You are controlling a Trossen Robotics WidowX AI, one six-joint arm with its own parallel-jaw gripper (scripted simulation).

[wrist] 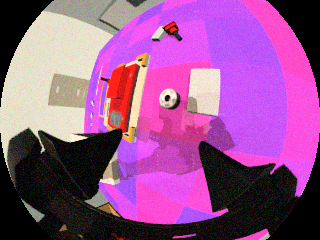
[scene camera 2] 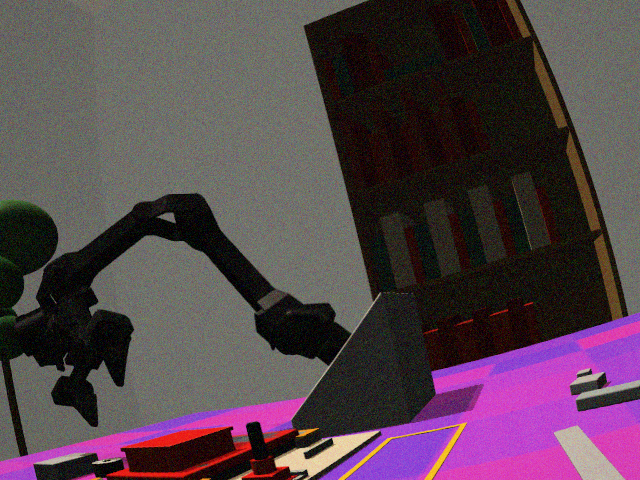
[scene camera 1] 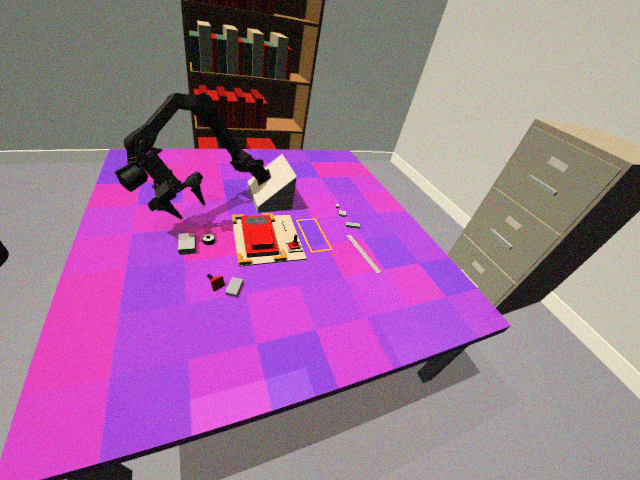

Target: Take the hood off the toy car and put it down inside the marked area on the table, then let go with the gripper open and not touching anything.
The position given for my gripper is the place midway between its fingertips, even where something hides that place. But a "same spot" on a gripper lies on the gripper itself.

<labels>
my gripper: wrist; scene camera 2 106,406; scene camera 1
same spot on my gripper: (scene camera 1: 169,208) = (wrist: 231,172)
</labels>
